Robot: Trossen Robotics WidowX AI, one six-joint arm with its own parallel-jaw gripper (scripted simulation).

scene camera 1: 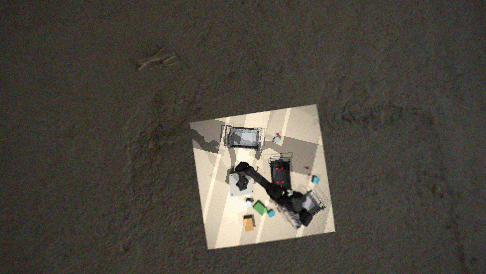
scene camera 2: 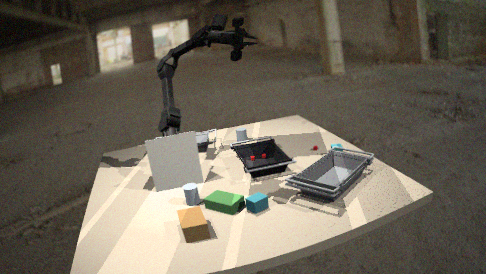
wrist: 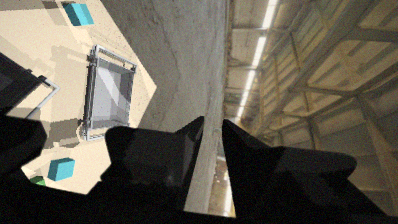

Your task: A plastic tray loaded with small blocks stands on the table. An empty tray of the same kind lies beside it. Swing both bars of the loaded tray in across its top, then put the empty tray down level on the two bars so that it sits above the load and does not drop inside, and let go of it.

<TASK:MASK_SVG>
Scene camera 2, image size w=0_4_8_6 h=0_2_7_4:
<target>gripper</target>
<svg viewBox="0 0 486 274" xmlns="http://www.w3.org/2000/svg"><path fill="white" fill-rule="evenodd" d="M244 17L232 19L232 27L235 27L235 31L221 31L219 33L218 39L220 44L234 46L234 51L231 52L232 61L238 61L242 58L242 51L240 50L244 46L257 44L256 42L243 42L244 37L258 39L247 33L245 28L240 28L244 24Z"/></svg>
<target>green block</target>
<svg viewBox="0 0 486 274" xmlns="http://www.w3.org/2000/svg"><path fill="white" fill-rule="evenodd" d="M204 198L206 209L232 216L245 206L243 195L216 190Z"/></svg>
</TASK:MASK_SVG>
